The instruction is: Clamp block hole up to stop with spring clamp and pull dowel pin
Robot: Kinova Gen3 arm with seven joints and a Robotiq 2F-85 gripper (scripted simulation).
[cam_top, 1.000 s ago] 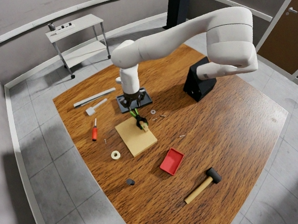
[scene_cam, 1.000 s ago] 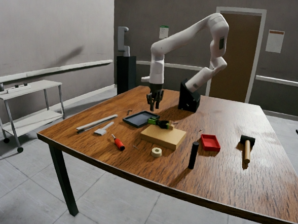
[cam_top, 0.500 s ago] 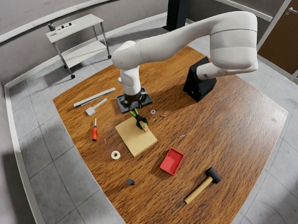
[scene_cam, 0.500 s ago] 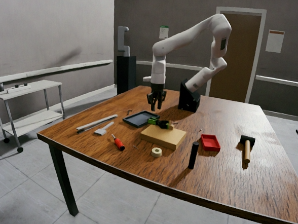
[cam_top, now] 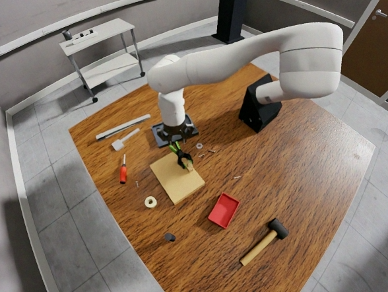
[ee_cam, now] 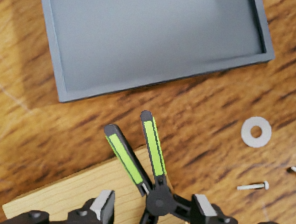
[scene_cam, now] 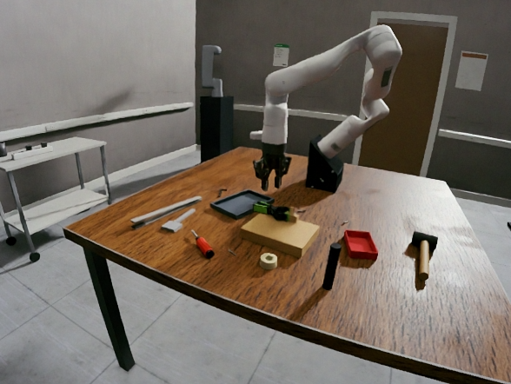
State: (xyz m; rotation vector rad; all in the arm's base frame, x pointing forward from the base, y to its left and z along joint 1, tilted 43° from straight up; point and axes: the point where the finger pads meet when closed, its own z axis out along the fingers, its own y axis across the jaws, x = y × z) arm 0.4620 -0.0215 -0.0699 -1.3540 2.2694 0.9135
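Right now my hand is 1 cm short of the pale dowel pin, 8 cm to the right of it and 8 cm above it. From my hand the other things lie so: wooden block 1 cm ahead, 8 cm to the left, 9 cm below; then bench board 7 cm ahead, 7 cm to the left, 11 cm below; then grey tray 7 cm behind, 14 cm to the right, 13 cm below.
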